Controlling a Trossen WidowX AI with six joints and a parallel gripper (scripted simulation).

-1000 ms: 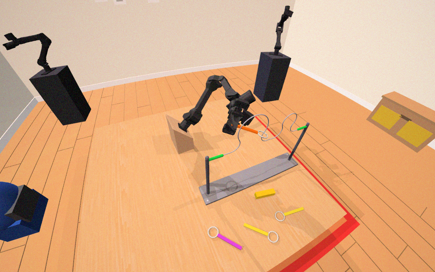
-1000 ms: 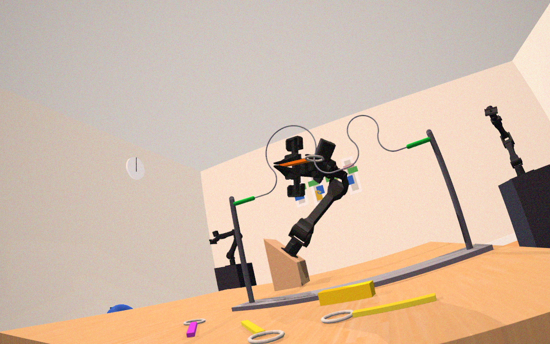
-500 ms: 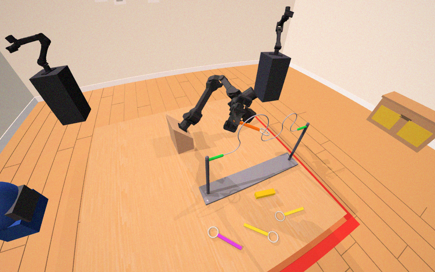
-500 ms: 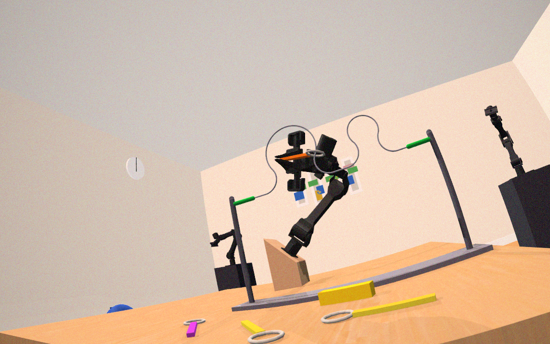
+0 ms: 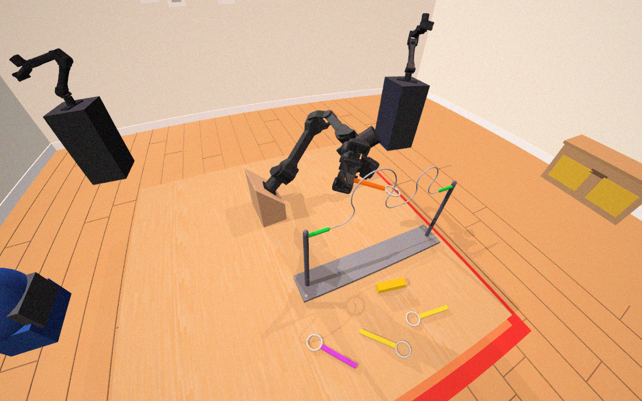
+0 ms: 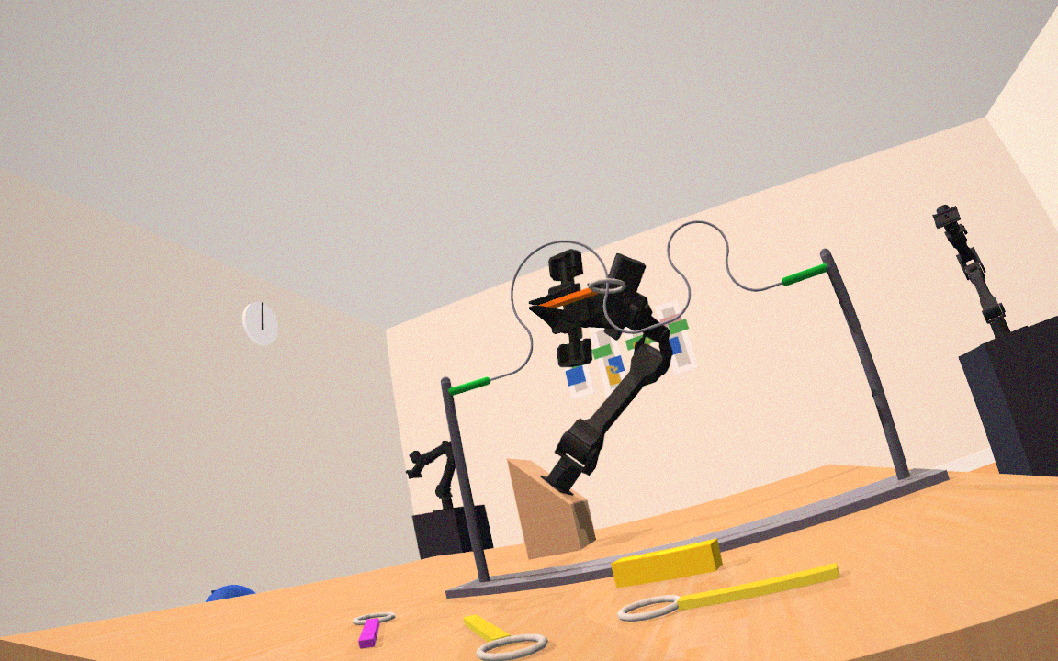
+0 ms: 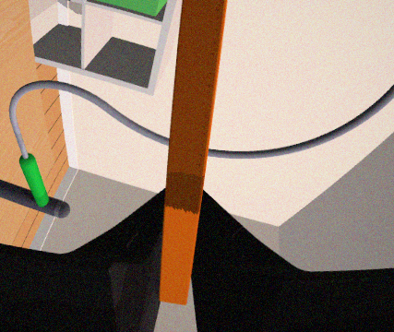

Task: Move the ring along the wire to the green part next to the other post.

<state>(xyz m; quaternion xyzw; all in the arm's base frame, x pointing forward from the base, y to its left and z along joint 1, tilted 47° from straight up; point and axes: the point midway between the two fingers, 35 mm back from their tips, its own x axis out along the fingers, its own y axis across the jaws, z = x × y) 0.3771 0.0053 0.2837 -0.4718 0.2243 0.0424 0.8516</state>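
The orange-handled ring is 90 mm to the left of my gripper tip, 20 mm below it and 10 mm ahead of it. Round my gripper tip: yellow block (390 mm below, 150 mm to the left, 150 mm ahead); then magenta-handled ring (400 mm below, 280 mm ahead, 140 mm to the right); then yellow-handled ring (400 mm below, 290 mm ahead, 210 mm to the left).
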